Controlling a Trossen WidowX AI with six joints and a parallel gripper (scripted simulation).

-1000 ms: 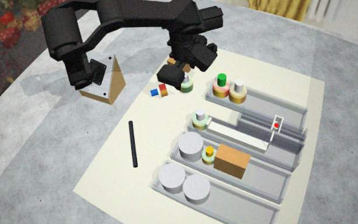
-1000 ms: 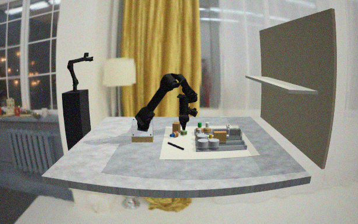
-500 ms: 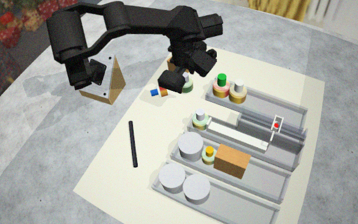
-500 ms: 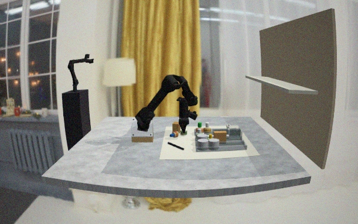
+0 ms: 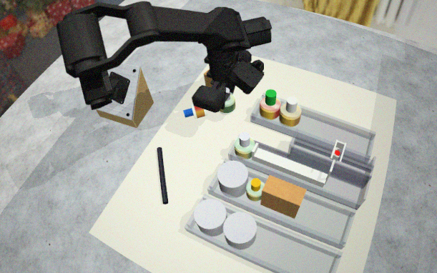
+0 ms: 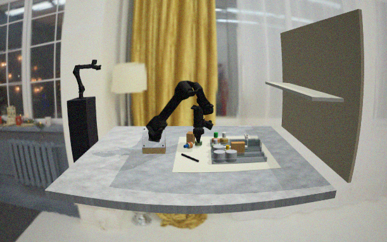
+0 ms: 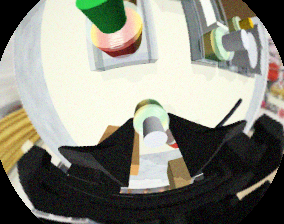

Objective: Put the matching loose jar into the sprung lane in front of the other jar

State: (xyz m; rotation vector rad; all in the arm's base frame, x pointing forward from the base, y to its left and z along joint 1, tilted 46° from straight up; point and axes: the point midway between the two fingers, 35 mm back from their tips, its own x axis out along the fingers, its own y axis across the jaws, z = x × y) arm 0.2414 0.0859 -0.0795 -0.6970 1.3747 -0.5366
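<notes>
The orange box lies 220 mm ahead of my gripper tip, 170 mm to the right of it and 10 mm above it. Also, from my gripper tip: black rod (230 mm to the right, 30 mm behind, 20 mm below); then sprung lane (250 mm ahead, 70 mm to the right, 10 mm below); then white pusher plate (210 mm ahead, 60 mm to the right, 20 mm above).
</notes>
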